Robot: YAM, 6 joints.
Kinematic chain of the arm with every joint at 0, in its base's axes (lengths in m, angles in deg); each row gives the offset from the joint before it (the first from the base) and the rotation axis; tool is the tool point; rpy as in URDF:
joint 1: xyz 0 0 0.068 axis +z
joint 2: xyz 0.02 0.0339 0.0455 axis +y
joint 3: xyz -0.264 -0.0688 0 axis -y
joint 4: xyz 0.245 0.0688 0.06 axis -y
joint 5: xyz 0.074 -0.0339 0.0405 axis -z
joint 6: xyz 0.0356 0 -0.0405 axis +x
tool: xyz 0 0 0 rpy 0 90 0
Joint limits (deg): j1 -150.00..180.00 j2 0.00..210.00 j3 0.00..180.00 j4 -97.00..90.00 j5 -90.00..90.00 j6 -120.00..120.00
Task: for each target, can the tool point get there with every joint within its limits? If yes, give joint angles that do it. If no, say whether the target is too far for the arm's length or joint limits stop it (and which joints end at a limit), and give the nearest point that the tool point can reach.
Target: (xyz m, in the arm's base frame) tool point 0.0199 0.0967 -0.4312
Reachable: no: joint limits stop it (at a limit: joint 2) | nearest point 0.0252 0.1225 -0.3586 | short by 0.077 m
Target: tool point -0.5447 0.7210 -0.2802
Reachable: no: too far | nearest point -0.3567 0.4721 -0.1412 | short by 0.342 m
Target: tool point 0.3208 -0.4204 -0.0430
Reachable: yes | joints -52.82 159.55 104.94 4.79 -2.48 37.62
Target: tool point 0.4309 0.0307 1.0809
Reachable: no: too far | nearest point 0.2645 0.0188 0.6893 | short by 0.426 m
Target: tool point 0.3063 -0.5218 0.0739
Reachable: yes | joints -56.73 173.15 136.80 52.49 57.77 98.47
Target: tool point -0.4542 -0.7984 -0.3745
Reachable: no: too far | nearest point -0.2818 -0.4954 -0.1852 | short by 0.397 m
